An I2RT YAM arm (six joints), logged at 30 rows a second.
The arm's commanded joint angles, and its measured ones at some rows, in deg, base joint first. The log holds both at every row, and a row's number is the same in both.
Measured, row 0: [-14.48 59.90 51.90 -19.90 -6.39 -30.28]
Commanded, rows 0 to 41: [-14.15 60.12 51.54 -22.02 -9.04 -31.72]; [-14.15 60.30 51.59 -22.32 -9.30 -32.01]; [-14.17 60.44 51.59 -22.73 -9.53 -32.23]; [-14.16 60.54 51.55 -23.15 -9.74 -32.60]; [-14.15 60.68 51.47 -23.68 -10.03 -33.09]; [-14.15 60.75 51.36 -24.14 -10.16 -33.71]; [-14.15 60.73 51.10 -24.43 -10.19 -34.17]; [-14.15 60.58 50.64 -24.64 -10.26 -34.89]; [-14.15 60.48 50.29 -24.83 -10.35 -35.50]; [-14.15 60.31 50.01 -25.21 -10.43 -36.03]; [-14.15 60.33 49.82 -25.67 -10.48 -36.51]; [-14.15 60.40 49.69 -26.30 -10.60 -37.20]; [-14.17 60.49 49.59 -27.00 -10.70 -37.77]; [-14.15 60.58 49.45 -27.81 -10.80 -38.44]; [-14.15 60.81 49.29 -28.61 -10.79 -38.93]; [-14.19 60.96 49.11 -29.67 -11.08 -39.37]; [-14.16 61.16 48.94 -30.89 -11.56 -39.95]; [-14.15 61.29 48.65 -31.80 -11.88 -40.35]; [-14.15 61.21 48.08 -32.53 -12.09 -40.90]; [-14.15 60.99 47.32 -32.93 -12.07 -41.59]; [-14.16 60.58 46.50 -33.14 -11.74 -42.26]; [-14.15 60.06 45.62 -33.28 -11.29 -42.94]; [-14.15 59.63 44.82 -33.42 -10.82 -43.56]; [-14.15 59.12 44.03 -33.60 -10.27 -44.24]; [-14.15 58.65 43.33 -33.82 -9.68 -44.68]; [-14.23 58.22 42.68 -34.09 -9.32 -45.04]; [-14.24 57.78 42.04 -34.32 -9.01 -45.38]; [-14.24 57.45 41.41 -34.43 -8.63 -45.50]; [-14.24 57.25 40.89 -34.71 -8.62 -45.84]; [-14.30 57.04 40.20 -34.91 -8.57 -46.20]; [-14.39 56.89 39.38 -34.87 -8.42 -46.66]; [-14.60 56.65 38.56 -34.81 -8.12 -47.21]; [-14.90 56.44 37.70 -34.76 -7.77 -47.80]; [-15.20 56.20 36.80 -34.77 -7.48 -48.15]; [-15.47 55.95 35.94 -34.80 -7.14 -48.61]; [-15.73 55.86 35.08 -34.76 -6.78 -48.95]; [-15.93 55.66 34.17 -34.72 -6.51 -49.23]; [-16.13 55.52 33.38 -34.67 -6.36 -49.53]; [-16.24 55.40 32.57 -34.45 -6.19 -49.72]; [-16.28 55.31 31.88 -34.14 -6.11 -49.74]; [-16.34 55.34 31.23 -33.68 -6.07 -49.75]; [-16.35 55.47 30.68 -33.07 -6.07 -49.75]
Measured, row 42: [-16.03 55.94 31.88 -33.10 -6.44 -48.77]
